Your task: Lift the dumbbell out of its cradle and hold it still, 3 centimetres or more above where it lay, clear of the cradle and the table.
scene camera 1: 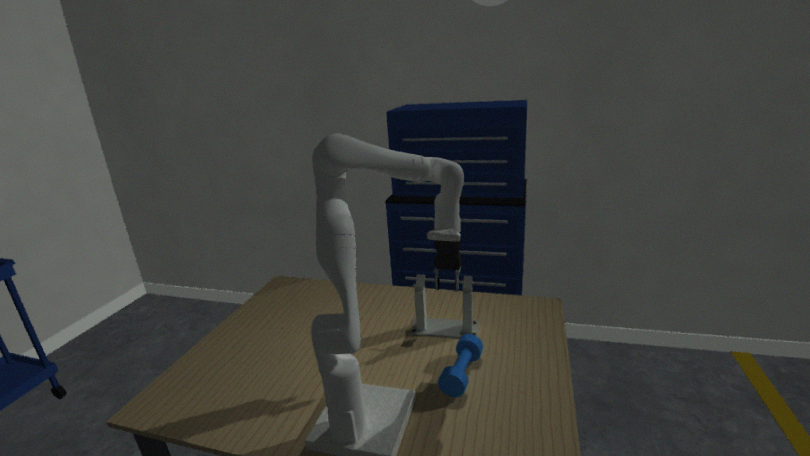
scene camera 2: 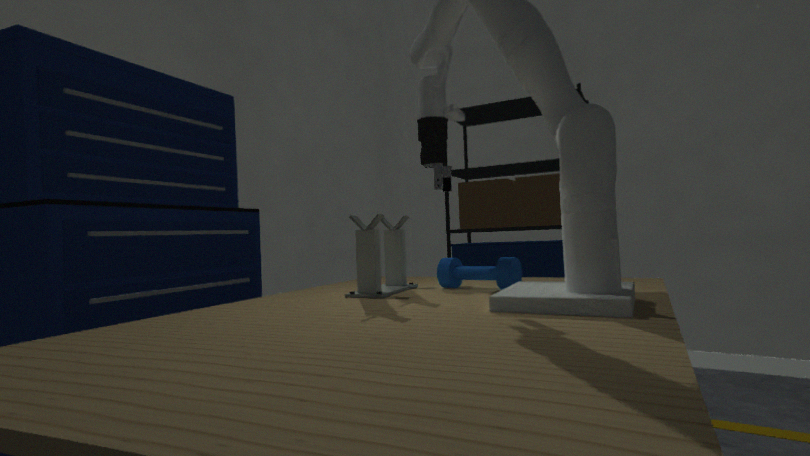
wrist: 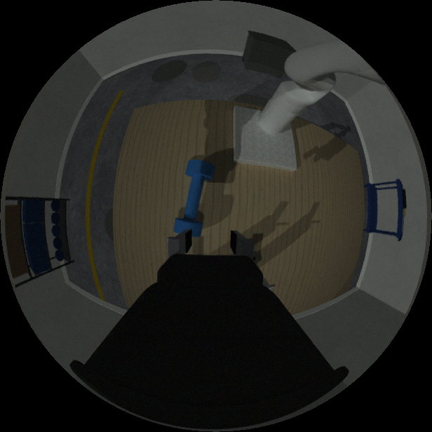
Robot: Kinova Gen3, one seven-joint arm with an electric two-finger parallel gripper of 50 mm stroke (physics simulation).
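Where they show: gripper, fingertip midpoint: (scene camera 1: 447,289) (scene camera 2: 443,190); arm's base, link origin: (scene camera 1: 349,427) (scene camera 2: 592,290).
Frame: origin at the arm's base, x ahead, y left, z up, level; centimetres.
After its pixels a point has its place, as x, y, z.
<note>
The blue dumbbell (scene camera 1: 461,362) @[25.6, -26.6, 2.6] (scene camera 2: 477,273) @[27.0, -24.8, 1.0] (wrist: 194,197) lies on its side on the wooden table (scene camera 1: 255,351) @[29.9, 44.4, -3.0] (scene camera 2: 283,362) @[33.1, 47.1, -3.1] (wrist: 150,150), outside the cradle. The pale cradle (scene camera 1: 420,305) @[47.9, -11.0, 7.7] (scene camera 2: 368,260) @[49.6, -9.1, 5.6] stands upright with two V-topped posts, which bear nothing; it is beyond the dumbbell in scene camera 1. In the wrist view it is mostly hidden behind the gripper. My gripper (scene camera 1: 447,287) @[34.2, -22.0, 22.3] (scene camera 2: 443,188) @[34.2, -22.0, 22.3] (wrist: 210,237) is open and empty, pointing down, well above the table. In the wrist view, the dumbbell's nearer head shows just ahead of the left finger.
The arm's pale base plate (scene camera 1: 391,402) @[9.9, -8.7, 0.1] (scene camera 2: 538,300) @[8.5, 9.0, -0.8] (wrist: 250,145) is on the table near the dumbbell. A blue drawer cabinet (scene camera 1: 457,124) (scene camera 2: 141,147) stands beyond the cradle's side of the table. A dark shelf rack (scene camera 2: 498,112) and a blue cart (scene camera 1: 22,379) (wrist: 371,207) stand off the table.
</note>
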